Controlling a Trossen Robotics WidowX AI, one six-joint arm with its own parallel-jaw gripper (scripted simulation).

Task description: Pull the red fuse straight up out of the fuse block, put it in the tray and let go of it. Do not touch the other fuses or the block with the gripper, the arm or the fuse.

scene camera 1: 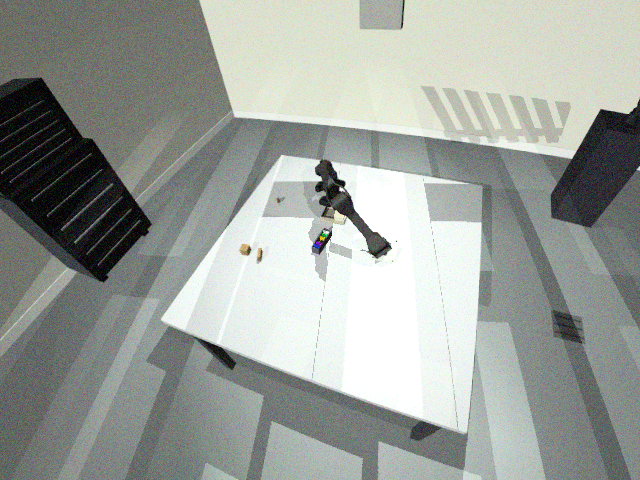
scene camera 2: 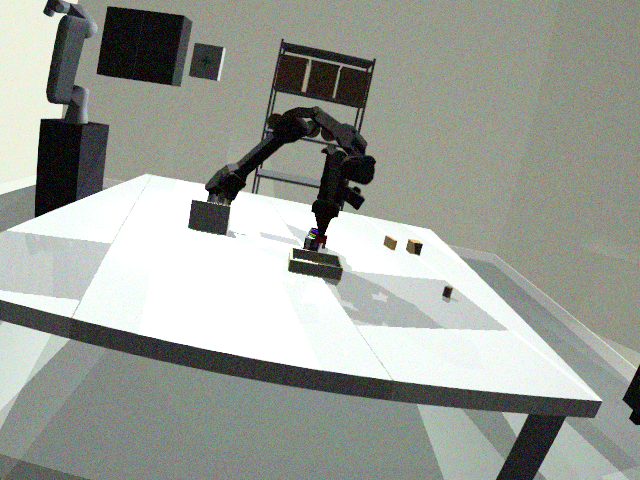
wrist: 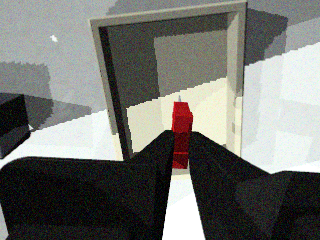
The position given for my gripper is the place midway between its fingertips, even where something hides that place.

My gripper [scene camera 2: 321,236] carries a red fuse [wrist: 182,119]. I also see a tray [scene camera 2: 302,261].
My gripper shows as well in the wrist view [wrist: 180,139]. The tray is seen too in the wrist view [wrist: 145,62].
